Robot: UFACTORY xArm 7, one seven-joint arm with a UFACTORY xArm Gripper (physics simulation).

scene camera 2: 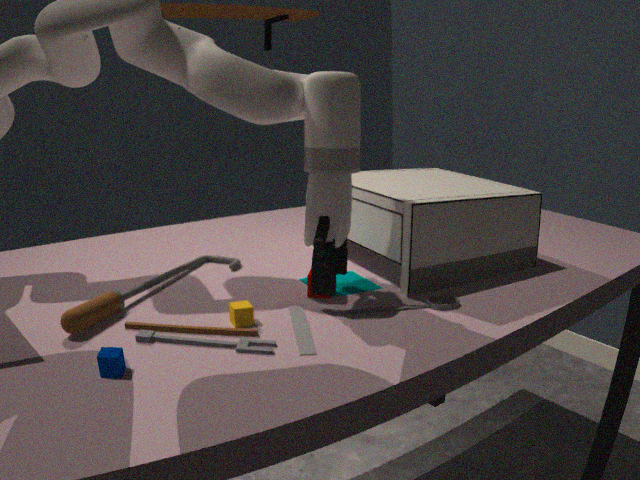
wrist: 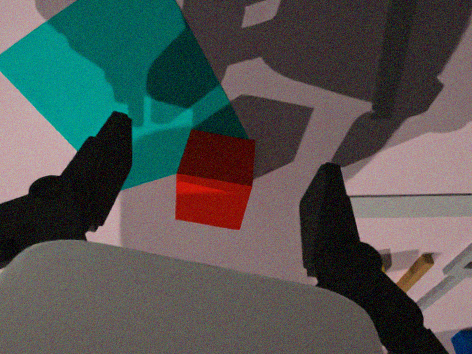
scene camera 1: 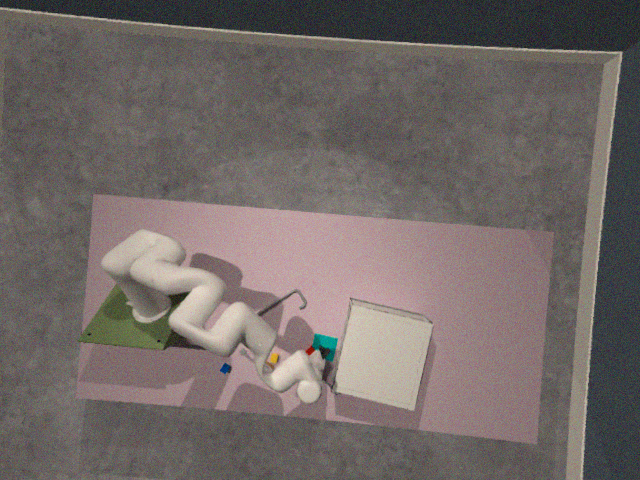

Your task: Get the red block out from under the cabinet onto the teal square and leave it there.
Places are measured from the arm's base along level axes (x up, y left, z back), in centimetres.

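Pixels of known places: gripper, fingertip midpoint: (scene camera 2: 330, 283) (wrist: 223, 162) (scene camera 1: 313, 355); arm's base, link origin: (scene camera 1: 152, 307).
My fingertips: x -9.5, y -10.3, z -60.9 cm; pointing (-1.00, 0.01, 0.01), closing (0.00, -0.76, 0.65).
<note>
Ahead of a thing's pixels: the offset from my fingertips to its top centre. "spot": to the spot under its first point.
The red block {dx +1.4, dy +1.0, dz +1.0 cm} (scene camera 1: 310, 350) (scene camera 2: 312, 290) (wrist: 215, 182) is out in front of the cabinet {dx +11.8, dy +8.6, dz -24.2 cm} (scene camera 1: 385, 356) (scene camera 2: 475, 232), at a corner of the teal square {spot: dx -1.7, dy +6.7, dz -3.8 cm} (scene camera 1: 325, 339) (scene camera 2: 359, 282) (wrist: 55, 70). In the wrist view it hides that corner; how much of its base rests on the square cannot be told. My gripper (scene camera 1: 324, 353) (scene camera 2: 329, 284) (wrist: 223, 162) is open and low over the table. In the wrist view its black fingers stand on either side of the block, with a gap on each side. In the scene camera 2 view a finger hides most of the block.
A yellow block {dx +0.7, dy -3.8, dz +14.9 cm} (scene camera 1: 273, 358) (scene camera 2: 241, 315), a blue block {dx +0.7, dy -11.4, dz +33.4 cm} (scene camera 1: 225, 368) (scene camera 2: 111, 362), a brown stick {dx -1.1, dy -3.8, dz +22.2 cm} (scene camera 2: 191, 329), a grey forked tool {dx -0.9, dy -8.0, dz +21.6 cm} (scene camera 2: 206, 342) and a flat grey strip {dx -1.6, dy -8.6, dz +9.0 cm} (scene camera 2: 302, 330) lie nearby. A hooked tool {spot: dx +0.8, dy +1.4, dz +33.9 cm} (scene camera 2: 93, 311) lies farther left. A ring-ended tool {spot: dx -1.6, dy -10.9, dz -11.9 cm} (scene camera 2: 442, 301) lies by the cabinet's front corner.
</note>
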